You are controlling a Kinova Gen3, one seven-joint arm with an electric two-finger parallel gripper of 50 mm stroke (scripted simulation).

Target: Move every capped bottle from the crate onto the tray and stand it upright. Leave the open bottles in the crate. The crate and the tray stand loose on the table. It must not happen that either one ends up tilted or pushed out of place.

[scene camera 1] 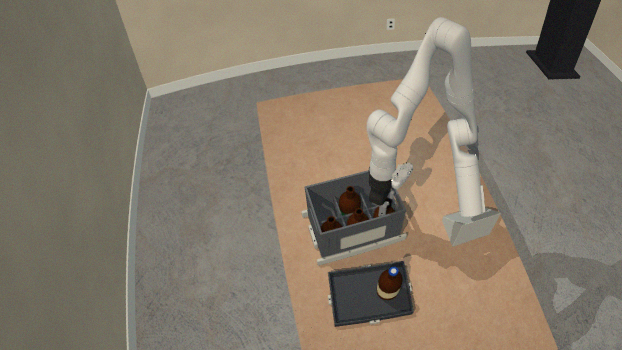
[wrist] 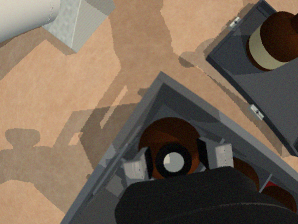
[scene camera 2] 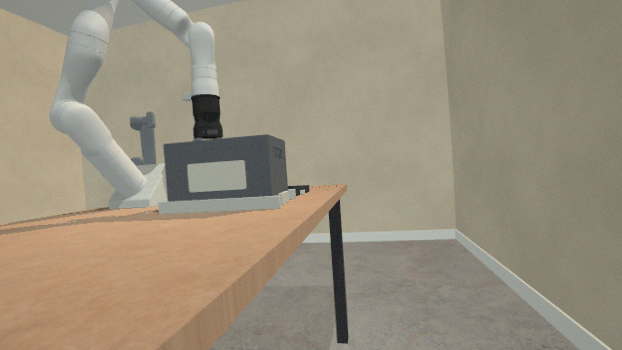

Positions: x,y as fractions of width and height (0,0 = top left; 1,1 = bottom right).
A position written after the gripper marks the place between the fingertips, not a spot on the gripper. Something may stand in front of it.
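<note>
The wrist view takes in the gripper (wrist: 0.59,0.69), while a dark tray (scene camera 1: 0.57,0.85) shares scene camera 1 with a crate (scene camera 1: 0.52,0.56). Scene camera 2 shows the crate (scene camera 2: 0.40,0.48) too.
</note>
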